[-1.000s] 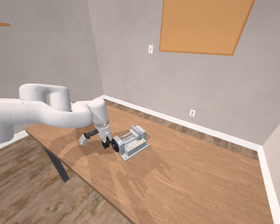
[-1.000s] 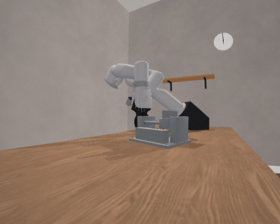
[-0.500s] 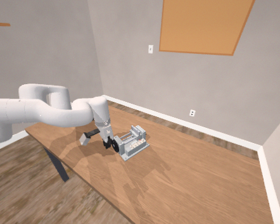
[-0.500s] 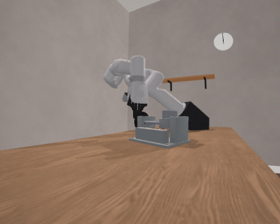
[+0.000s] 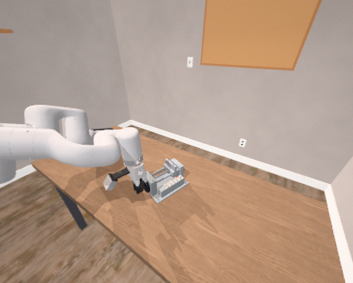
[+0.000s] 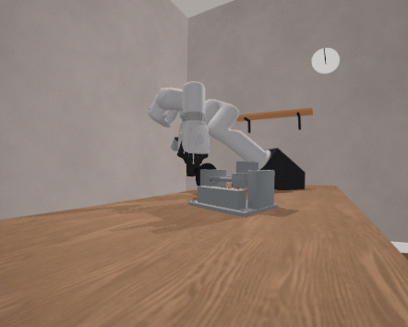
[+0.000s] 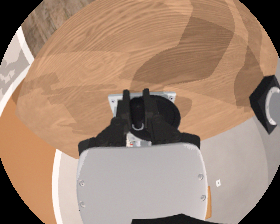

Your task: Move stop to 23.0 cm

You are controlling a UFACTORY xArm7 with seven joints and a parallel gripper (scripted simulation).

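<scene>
Now: the handwheel 10 mm ahead of my hand, 20 mm to the left of it and 10 mm below it. From my hand the other things lie so: sliding stop block: 110 mm ahead, 160 mm to the left, 10 mm below.
</scene>
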